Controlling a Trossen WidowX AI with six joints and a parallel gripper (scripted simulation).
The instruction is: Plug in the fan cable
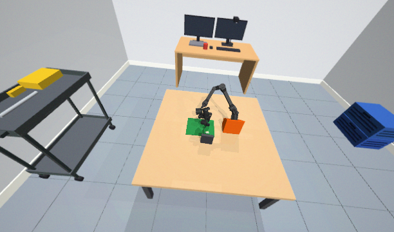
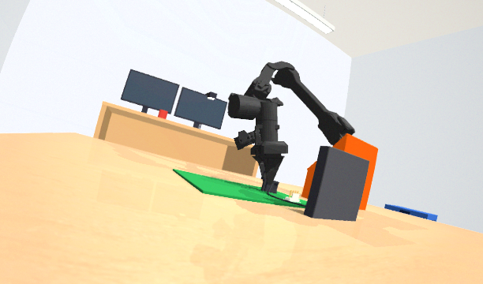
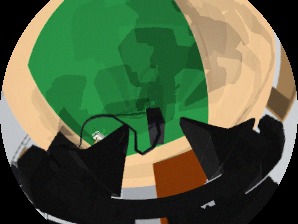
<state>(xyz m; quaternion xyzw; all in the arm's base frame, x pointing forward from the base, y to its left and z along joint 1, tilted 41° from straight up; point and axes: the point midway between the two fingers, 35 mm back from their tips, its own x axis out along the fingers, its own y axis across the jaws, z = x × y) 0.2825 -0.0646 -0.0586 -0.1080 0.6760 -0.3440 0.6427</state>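
Now: the green board 70 mm ahead of my gripper tip, 40 mm to the left of it and 40 mm below it. From my gripper tip the other things lie so: black fan (220 mm to the left, 30 mm above, 20 mm behind); then black plug (10 mm behind); then white four-pin header (100 mm to the left, 20 mm below, 10 mm behind).
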